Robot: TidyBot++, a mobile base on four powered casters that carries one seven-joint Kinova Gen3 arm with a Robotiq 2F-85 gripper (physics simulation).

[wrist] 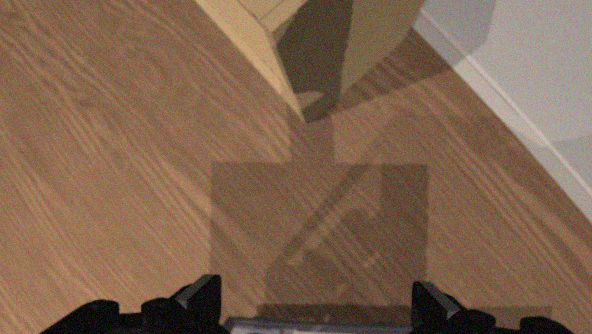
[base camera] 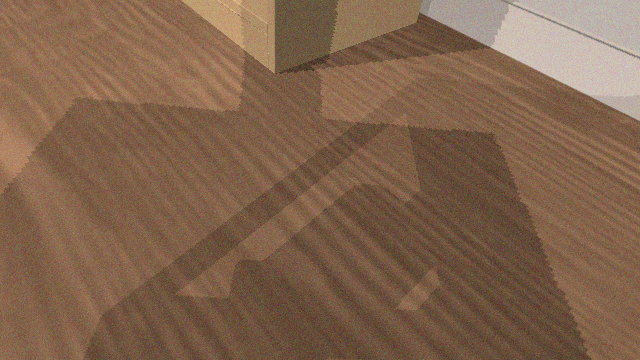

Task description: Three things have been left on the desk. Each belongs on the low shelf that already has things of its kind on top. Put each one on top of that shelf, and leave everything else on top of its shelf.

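Places are measured from the arm's base along level axes (x right, y ahead, z up), in centimetres.
Where they show: gripper, fingertip midpoint: (wrist: 315,300).
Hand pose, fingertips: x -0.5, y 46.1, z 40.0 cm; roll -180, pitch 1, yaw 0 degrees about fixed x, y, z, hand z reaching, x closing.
Observation:
After its pixels a point has its place.
My gripper (wrist: 315,300) @[x -0.5, y 46.1, z 40.0 cm] is open in the wrist view, with its two black fingertips wide apart over the wood floor and nothing between them. A pale wooden shelf unit (base camera: 305,35) @[x -1.5, y 70.7, z -34.5 cm] (wrist: 320,50) @[x -1.2, y 70.9, z 5.1 cm] stands ahead at the top of both views. Its lower part and near corner show, and its top does not show. The gripper is apart from it, on the near side of its corner. The desk and the three things left on it do not show in either view.
A pale wall (base camera: 560,45) @[x 43.0, y 75.1, z -34.0 cm] (wrist: 540,65) @[x 44.2, y 75.7, z -13.5 cm] with a skirting runs along the right, behind the shelf unit. The brown wood floor (base camera: 125,200) @[x -19.9, y 38.2, z -39.7 cm] (wrist: 100,200) @[x -69.3, y 43.6, z -39.7 cm] carries shadows of the robot. Part of the robot's base (wrist: 320,327) @[x -0.9, y 14.5, z -28.7 cm] shows at the bottom of the wrist view.

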